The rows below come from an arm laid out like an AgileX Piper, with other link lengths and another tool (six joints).
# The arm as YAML. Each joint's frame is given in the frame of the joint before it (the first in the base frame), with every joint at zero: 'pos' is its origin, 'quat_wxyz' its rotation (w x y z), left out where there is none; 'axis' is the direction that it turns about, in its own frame. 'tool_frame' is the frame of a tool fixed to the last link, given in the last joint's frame.
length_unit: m
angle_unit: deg
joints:
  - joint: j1
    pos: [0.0, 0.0, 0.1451]
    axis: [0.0, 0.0, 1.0]
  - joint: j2
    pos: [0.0, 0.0, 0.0]
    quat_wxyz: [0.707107, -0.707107, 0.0, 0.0]
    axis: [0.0, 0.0, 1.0]
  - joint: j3
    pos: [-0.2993, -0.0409, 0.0]
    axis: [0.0, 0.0, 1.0]
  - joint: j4
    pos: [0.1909, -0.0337, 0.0]
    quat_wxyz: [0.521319, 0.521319, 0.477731, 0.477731]
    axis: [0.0, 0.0, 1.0]
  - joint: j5
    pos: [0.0, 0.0, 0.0]
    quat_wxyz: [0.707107, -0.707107, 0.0, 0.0]
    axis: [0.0, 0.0, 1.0]
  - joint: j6
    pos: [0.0, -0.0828, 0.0]
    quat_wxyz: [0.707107, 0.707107, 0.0, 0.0]
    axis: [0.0, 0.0, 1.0]
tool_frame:
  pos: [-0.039, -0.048, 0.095]
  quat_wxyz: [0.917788, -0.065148, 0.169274, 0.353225]
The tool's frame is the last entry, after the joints.
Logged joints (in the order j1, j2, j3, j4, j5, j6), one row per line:
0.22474, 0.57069, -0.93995, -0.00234, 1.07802, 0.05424
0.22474, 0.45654, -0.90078, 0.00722, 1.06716, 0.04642
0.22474, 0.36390, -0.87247, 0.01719, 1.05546, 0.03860
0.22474, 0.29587, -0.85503, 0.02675, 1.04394, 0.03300
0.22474, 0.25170, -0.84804, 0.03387, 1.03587, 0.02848
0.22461, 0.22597, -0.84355, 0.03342, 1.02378, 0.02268
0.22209, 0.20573, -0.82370, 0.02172, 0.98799, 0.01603
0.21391, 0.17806, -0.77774, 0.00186, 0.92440, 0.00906
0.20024, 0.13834, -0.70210, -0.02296, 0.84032, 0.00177
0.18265, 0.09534, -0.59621, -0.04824, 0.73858, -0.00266
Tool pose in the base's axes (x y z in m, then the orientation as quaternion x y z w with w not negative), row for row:
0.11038, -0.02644, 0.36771, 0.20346, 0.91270, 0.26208, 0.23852
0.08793, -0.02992, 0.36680, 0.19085, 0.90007, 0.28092, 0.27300
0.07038, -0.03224, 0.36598, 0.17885, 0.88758, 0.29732, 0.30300
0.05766, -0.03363, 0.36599, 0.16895, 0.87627, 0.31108, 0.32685
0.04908, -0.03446, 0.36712, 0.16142, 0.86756, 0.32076, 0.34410
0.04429, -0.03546, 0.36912, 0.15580, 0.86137, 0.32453, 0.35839
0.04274, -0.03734, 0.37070, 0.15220, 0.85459, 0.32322, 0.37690
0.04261, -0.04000, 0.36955, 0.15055, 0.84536, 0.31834, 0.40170
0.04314, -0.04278, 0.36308, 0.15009, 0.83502, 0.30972, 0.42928
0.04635, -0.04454, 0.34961, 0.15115, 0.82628, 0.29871, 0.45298
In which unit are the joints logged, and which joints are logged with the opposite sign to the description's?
The joints are logged in radians. Opposite sign: none.
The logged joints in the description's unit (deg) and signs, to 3 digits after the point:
12.877, 32.698, -53.855, -0.134, 61.766, 3.108
12.877, 26.158, -51.611, 0.414, 61.144, 2.660
12.877, 20.850, -49.989, 0.985, 60.473, 2.212
12.877, 16.952, -48.990, 1.533, 59.813, 1.891
12.877, 14.421, -48.589, 1.941, 59.351, 1.632
12.869, 12.947, -48.332, 1.915, 58.658, 1.299
12.725, 11.787, -47.195, 1.244, 56.608, 0.918
12.256, 10.202, -44.561, 0.107, 52.964, 0.519
11.473, 7.926, -40.227, -1.316, 48.147, 0.101
10.465, 5.463, -34.160, -2.764, 42.318, -0.152

